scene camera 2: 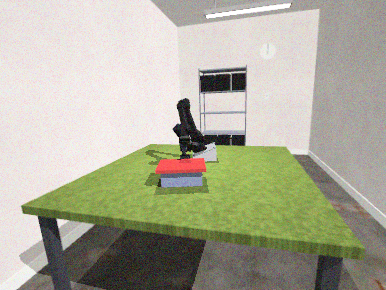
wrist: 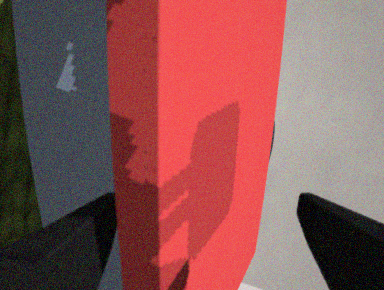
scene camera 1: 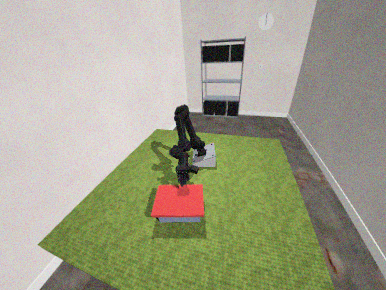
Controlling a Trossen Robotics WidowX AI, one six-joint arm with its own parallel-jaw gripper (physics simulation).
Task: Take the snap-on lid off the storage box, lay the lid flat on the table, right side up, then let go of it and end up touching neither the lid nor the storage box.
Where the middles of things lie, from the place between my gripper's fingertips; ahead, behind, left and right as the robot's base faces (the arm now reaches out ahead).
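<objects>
My hand is 1 cm above the red lid (scene camera 1: 171, 200), 1 cm to the left of the lid and 6 cm short of the lid.
</objects>
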